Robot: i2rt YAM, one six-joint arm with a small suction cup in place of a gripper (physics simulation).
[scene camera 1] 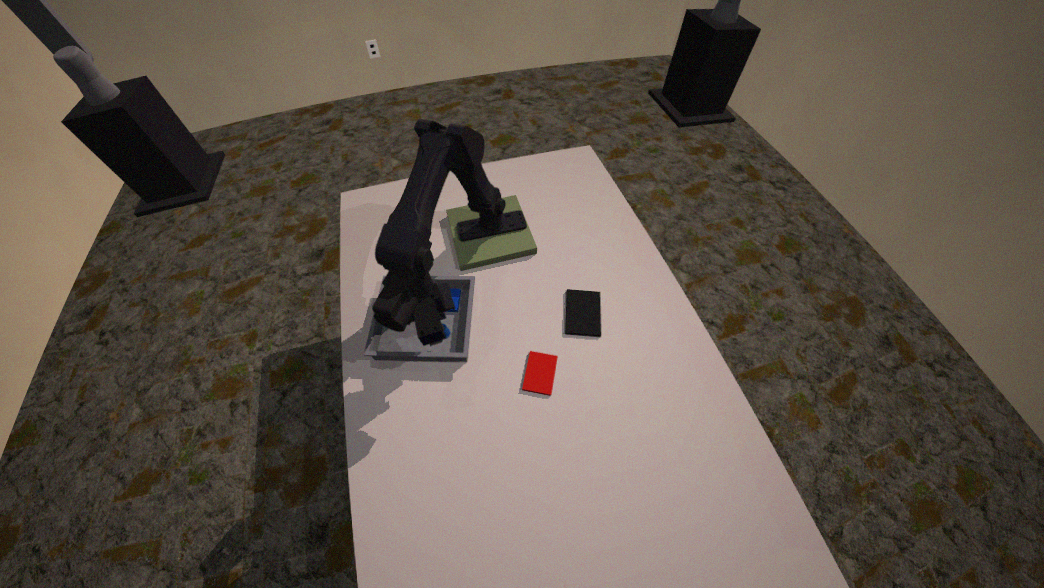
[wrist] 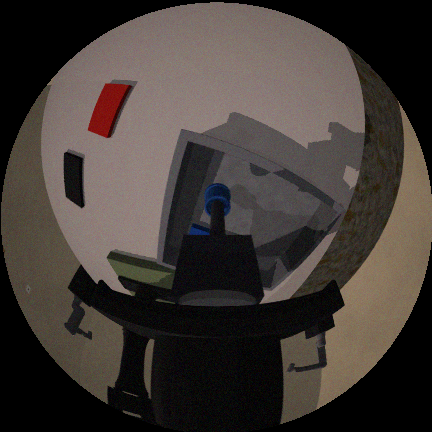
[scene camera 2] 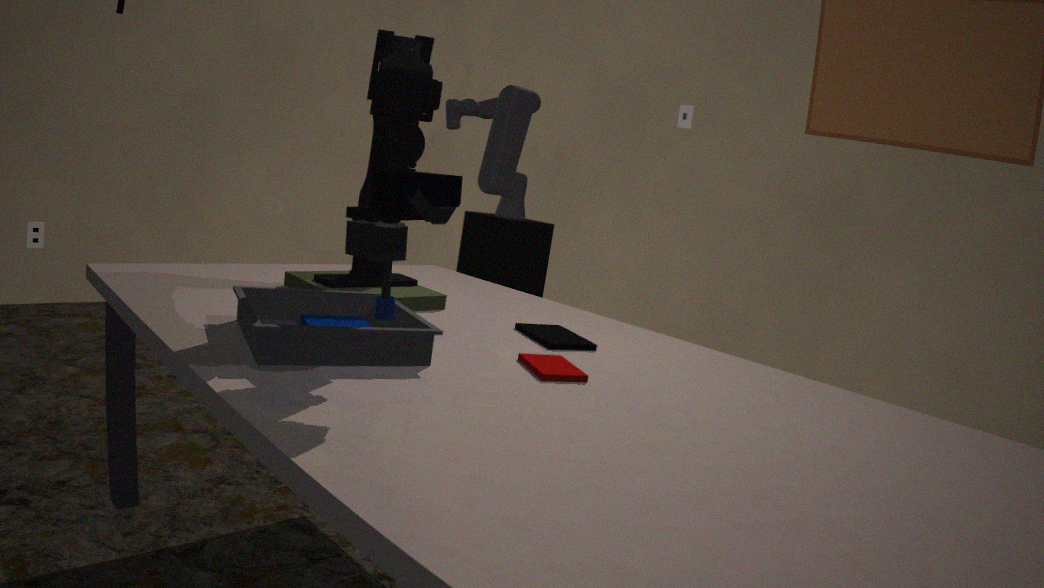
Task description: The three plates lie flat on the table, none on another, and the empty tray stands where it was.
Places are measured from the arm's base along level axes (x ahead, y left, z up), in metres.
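Where they show: hand at its tool point: [wrist: 216, 194] [scene camera 2: 384, 317]; arm's base at its link origin: [scene camera 1: 491, 226] [wrist: 147, 288] [scene camera 2: 366, 282].
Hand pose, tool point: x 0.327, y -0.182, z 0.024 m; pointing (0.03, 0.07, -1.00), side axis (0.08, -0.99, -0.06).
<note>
Things, the pixels of their top centre, and the offset from my tool point. Level surfaces: height alone.
- red plate at its top centre: [scene camera 2: 552, 364] [wrist: 104, 108] [scene camera 1: 540, 372] dx +0.134, dy +0.200, dz -0.042 m
- black plate at its top centre: [scene camera 2: 555, 333] [scene camera 1: 583, 311] [wrist: 70, 180] dx +0.005, dy +0.353, dz -0.042 m
- table at its surface level: dz -0.052 m
- blue plate at its top centre: [scene camera 2: 336, 320] [wrist: 212, 248] [scene camera 1: 440, 298] dx -0.124, dy +0.001, dz -0.038 m
- grey tray at its top centre: [scene camera 2: 329, 307] [wrist: 246, 242] [scene camera 1: 421, 313] dx -0.069, dy -0.047, dz -0.002 m
A red plate [scene camera 1: 539, 373] [scene camera 2: 552, 367] [wrist: 109, 109] and a black plate [scene camera 1: 582, 313] [scene camera 2: 555, 336] [wrist: 74, 179] lie flat and apart on the table [scene camera 1: 620, 474] [scene camera 2: 657, 452] [wrist: 260, 60]. A blue plate [scene camera 1: 455, 300] [scene camera 2: 336, 320] [wrist: 199, 230] is inside the grey tray [scene camera 1: 469, 314] [scene camera 2: 343, 349] [wrist: 172, 185], near its side towards the arm's base, partly hidden by the arm. My suction cup [scene camera 1: 445, 331] [scene camera 2: 385, 309] [wrist: 217, 194] is open and carries nothing. It hangs low over the tray's inside, off to one side of the blue plate; its exact height above the tray floor is unclear.
The arm's green base block [scene camera 1: 496, 252] [scene camera 2: 427, 298] [wrist: 140, 269] stands behind the tray. The tray is close to the table's left edge in the first scene view. Dark pedestals [scene camera 1: 142, 146] [scene camera 1: 707, 65] [scene camera 2: 504, 252] with grey arms stand beyond the table.
</note>
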